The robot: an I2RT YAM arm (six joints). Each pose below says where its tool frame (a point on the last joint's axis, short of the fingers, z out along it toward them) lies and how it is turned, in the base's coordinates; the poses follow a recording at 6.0 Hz.
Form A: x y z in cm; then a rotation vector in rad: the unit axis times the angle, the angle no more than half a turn.
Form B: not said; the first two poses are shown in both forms.
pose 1, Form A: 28.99 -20.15 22.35 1.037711 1.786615 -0.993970
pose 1, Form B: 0.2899 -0.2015 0.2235 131.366 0.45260 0.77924 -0.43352
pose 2, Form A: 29.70 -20.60 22.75 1.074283 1.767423 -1.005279
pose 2, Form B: 0.2970 -0.2060 0.2275 131.761 0.46715 0.76856 -0.43714
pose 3, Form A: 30.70 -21.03 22.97 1.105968 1.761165 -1.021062
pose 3, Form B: 0.3070 -0.2103 0.2297 132.741 0.47737 0.76018 -0.44073
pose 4, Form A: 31.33 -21.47 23.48 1.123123 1.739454 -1.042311
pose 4, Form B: 0.3133 -0.2147 0.2348 132.816 0.48450 0.75038 -0.44964
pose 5, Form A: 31.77 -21.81 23.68 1.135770 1.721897 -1.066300
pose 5, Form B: 0.3177 -0.2181 0.2368 133.043 0.48912 0.74154 -0.45921
